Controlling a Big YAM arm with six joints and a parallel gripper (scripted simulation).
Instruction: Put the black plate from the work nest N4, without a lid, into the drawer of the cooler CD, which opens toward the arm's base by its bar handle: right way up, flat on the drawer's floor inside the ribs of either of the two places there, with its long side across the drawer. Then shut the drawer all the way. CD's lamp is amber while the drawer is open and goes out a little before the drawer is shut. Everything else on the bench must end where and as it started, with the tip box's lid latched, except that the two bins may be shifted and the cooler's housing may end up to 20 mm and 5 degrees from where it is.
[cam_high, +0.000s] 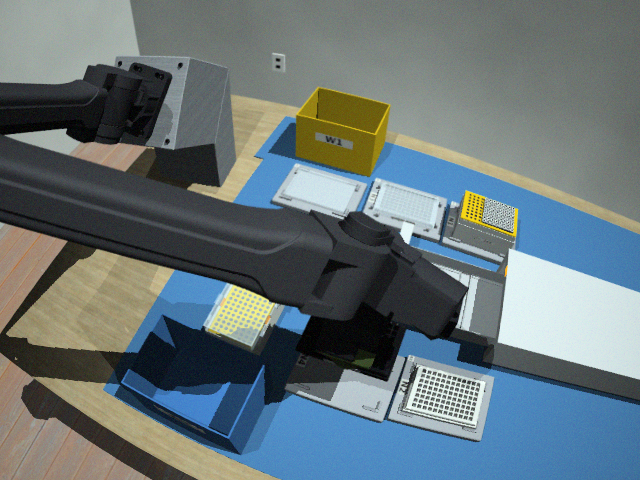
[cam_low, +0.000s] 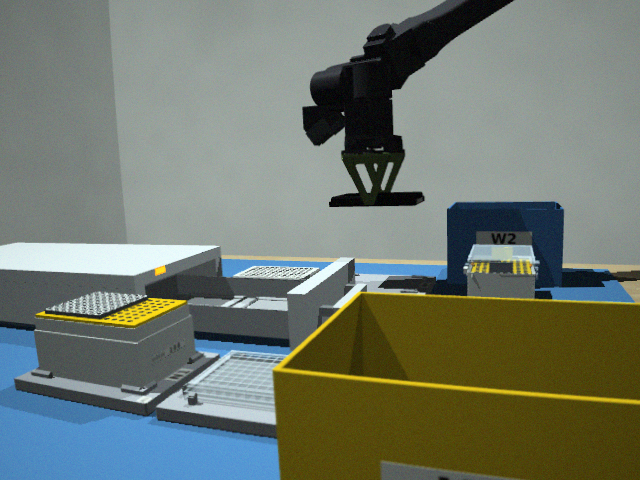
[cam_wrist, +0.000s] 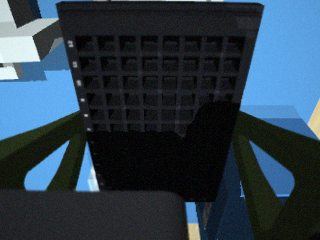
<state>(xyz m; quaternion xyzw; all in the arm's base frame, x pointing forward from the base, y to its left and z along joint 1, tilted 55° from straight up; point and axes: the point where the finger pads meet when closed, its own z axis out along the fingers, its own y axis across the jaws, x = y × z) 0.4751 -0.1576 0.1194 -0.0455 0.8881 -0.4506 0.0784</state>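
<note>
Now: the black plate right at my hand. Round my hand: white plate (17 cm ahead, 1 cm to the left, 13 cm below); then work nest N4 (14 cm below); then blue bin W2 (18 cm behind, 13 cm to the right, 11 cm below).
</note>
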